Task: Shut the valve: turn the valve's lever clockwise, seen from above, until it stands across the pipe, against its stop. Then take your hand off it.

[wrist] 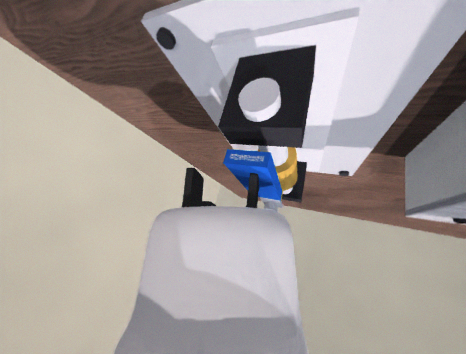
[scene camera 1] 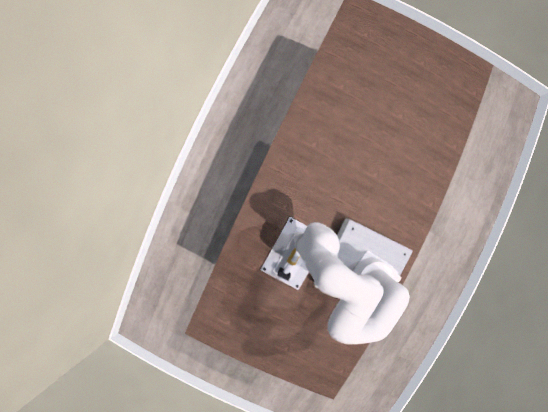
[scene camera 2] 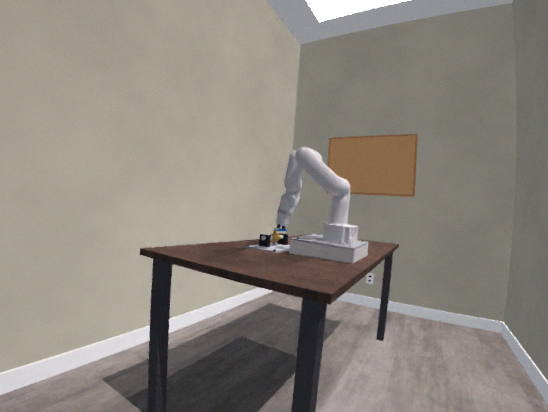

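The valve sits on a white plate, with a black block at the near pipe end and another black block at the far end. Its yellow part shows between them. The lever's blue handle slants out to one side of the pipe; its exact angle is hard to tell. My gripper is open at the handle. One finger overlaps the handle in the wrist view; contact is unclear. The arm hides the handle in scene camera 1.
The white arm stands on a pale base box beside the valve plate. The brown table carries both. The table's edge runs close to the plate in the wrist view.
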